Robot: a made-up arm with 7 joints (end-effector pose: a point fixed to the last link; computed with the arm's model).
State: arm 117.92 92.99 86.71 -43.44 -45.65 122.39 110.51
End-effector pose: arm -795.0 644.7 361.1 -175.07 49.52 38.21
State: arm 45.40 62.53 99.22 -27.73 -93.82 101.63 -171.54
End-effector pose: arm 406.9 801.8 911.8 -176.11 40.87 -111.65
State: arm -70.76 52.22 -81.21 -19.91 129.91 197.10 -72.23
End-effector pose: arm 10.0 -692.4 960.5 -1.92 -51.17 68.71
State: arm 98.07 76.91 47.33 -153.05 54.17 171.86 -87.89
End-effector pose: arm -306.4 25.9 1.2 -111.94 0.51 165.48
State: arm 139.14 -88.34 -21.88 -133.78 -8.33 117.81 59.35
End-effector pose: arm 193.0 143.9 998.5 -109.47 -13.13 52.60
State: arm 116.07 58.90 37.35 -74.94 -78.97 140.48 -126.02
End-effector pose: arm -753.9 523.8 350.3 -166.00 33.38 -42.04
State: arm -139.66 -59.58 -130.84 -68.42 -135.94 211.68 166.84
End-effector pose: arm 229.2 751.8 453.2 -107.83 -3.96 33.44
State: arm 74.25 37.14 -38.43 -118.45 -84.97 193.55 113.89
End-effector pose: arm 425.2 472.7 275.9 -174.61 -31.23 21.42
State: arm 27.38 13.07 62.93 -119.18 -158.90 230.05 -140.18
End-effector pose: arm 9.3 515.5 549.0 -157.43 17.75 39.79
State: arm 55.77 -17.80 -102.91 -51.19 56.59 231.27 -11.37
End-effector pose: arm 55.2 -476.5 1094.9 -60.79 8.15 154.71
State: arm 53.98 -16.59 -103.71 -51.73 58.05 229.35 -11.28
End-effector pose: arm 46.4 -474.2 1099.0 -60.25 7.09 154.79
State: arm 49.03 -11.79 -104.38 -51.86 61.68 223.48 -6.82
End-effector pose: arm 37.2 -444.0 1127.4 -56.15 8.20 158.87
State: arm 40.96 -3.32 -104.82 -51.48 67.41 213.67 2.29
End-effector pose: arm 47.8 -388.2 1172.8 -49.02 9.12 167.87
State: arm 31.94 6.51 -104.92 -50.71 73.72 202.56 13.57
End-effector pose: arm 94.3 -334.3 1210.7 -43.25 6.99 179.40
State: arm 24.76 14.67 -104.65 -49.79 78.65 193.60 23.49
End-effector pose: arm 157.1 -304.9 1227.3 -41.86 3.56 -170.68
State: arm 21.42 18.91 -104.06 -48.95 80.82 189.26 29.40
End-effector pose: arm 200.6 -293.3 1230.2 -42.34 1.94 -164.70
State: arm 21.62 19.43 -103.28 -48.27 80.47 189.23 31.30
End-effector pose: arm 214.3 -284.6 1231.2 -41.84 2.30 -162.33
